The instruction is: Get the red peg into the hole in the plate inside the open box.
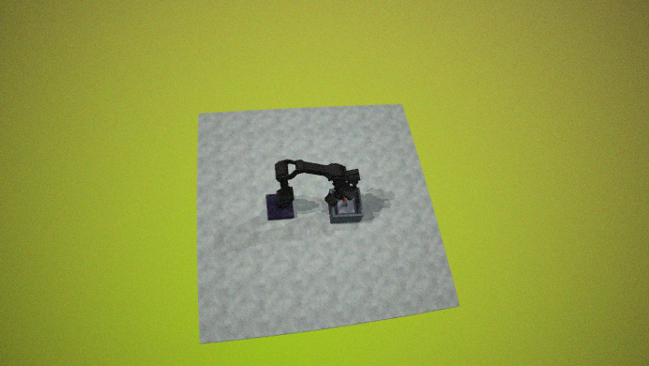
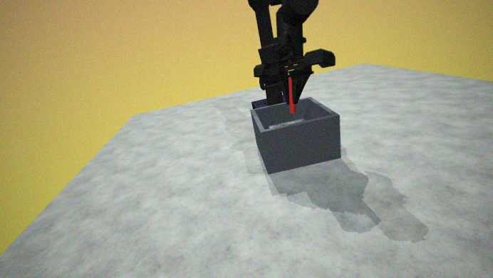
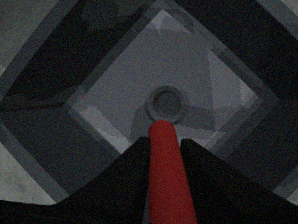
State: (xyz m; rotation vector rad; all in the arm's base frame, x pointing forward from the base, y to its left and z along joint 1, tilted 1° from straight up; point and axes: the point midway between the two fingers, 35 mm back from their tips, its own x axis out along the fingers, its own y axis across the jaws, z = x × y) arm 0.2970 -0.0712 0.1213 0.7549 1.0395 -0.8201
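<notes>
Now: the red peg 2 cm above my gripper tip, 1 cm to the left of it and 1 cm behind it. From my gripper tip the other things lie so: grey box: 8 cm below, 1 cm to the right, 1 cm ahead; pale plate: 6 cm below, 1 cm to the right, 1 cm ahead.
</notes>
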